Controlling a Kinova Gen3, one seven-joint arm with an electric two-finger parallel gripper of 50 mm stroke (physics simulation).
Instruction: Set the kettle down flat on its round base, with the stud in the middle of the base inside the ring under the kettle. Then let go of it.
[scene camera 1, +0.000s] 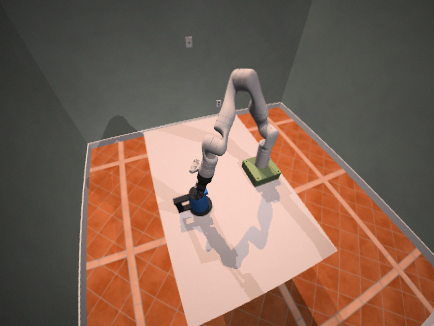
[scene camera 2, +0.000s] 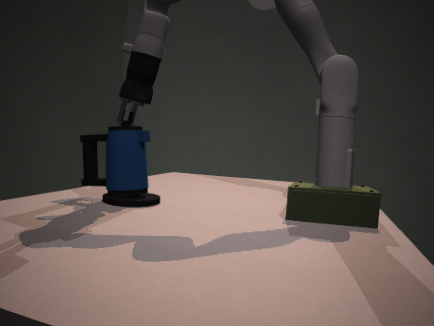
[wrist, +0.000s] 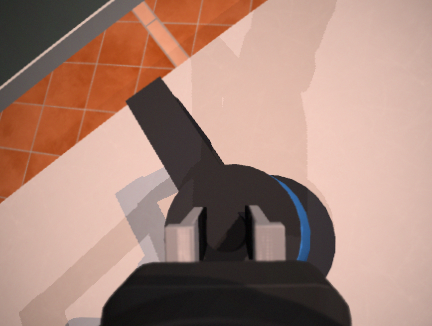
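The blue kettle (scene camera 1: 199, 205) (scene camera 2: 127, 160) with a black lid and handle stands upright, or nearly so, on the black round base (scene camera 1: 204, 213) (scene camera 2: 132, 200) (wrist: 321, 240). In scene camera 2 the kettle's bottom looks a little left of the base's middle, and in the wrist view the base shows past the kettle on the right. No clear gap shows between them. The stud and the ring under the kettle are hidden, so I cannot tell whether they are engaged. My gripper (scene camera 1: 201, 191) (scene camera 2: 126, 119) (wrist: 226, 224) is above the lid, shut on the kettle's lid knob.
The kettle's black handle (scene camera 1: 181, 204) (scene camera 2: 90, 160) (wrist: 172, 132) points toward the near table edge in the wrist view. The arm's green mounting block (scene camera 1: 260, 175) (scene camera 2: 332, 207) stands on the white table (scene camera 1: 270, 260) (scene camera 2: 225, 285) (wrist: 370, 125), well to the right of the kettle.
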